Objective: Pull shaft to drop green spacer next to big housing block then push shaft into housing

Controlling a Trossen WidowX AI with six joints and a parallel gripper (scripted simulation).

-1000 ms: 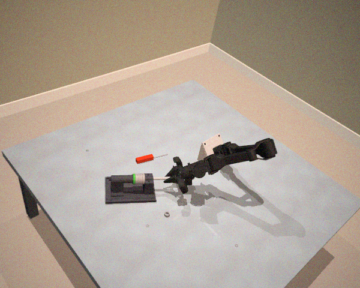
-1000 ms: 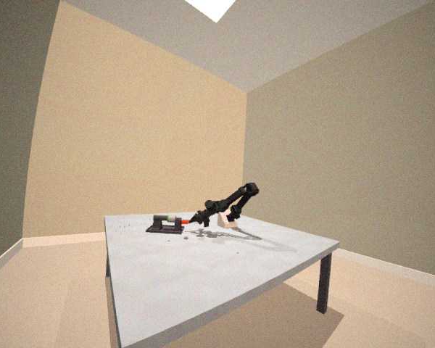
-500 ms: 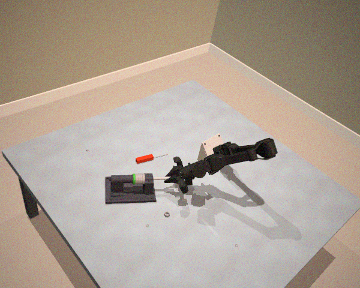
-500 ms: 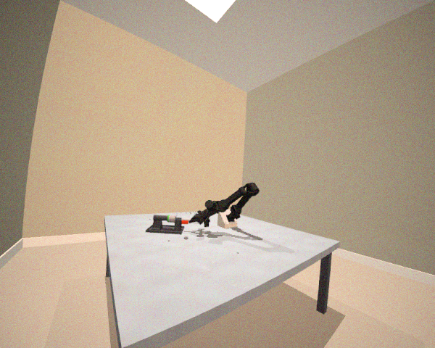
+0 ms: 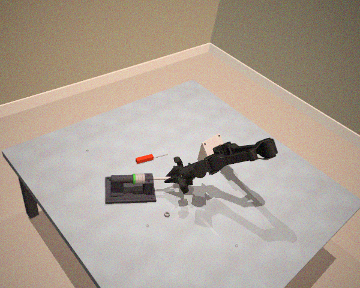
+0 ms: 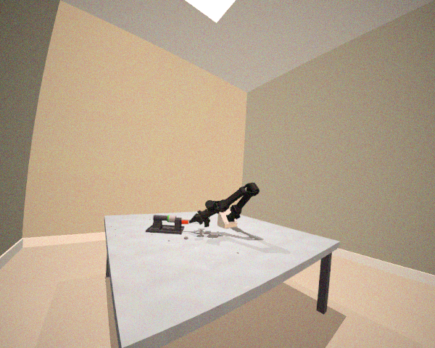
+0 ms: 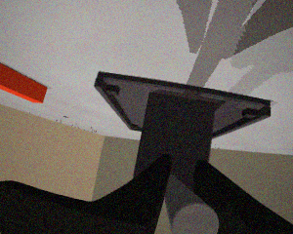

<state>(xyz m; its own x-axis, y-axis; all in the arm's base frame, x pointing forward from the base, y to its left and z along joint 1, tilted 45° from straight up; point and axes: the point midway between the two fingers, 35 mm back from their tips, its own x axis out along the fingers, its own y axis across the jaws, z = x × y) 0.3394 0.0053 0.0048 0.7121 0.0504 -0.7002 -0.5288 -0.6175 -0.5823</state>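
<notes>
Now: the thin grey shaft 40 mm ahead of my gripper tip, 30 mm to the right of it and 20 mm above it. The rest, counted from my gripper tip: green spacer 120 mm ahead, 80 mm to the right, 20 mm above.
</notes>
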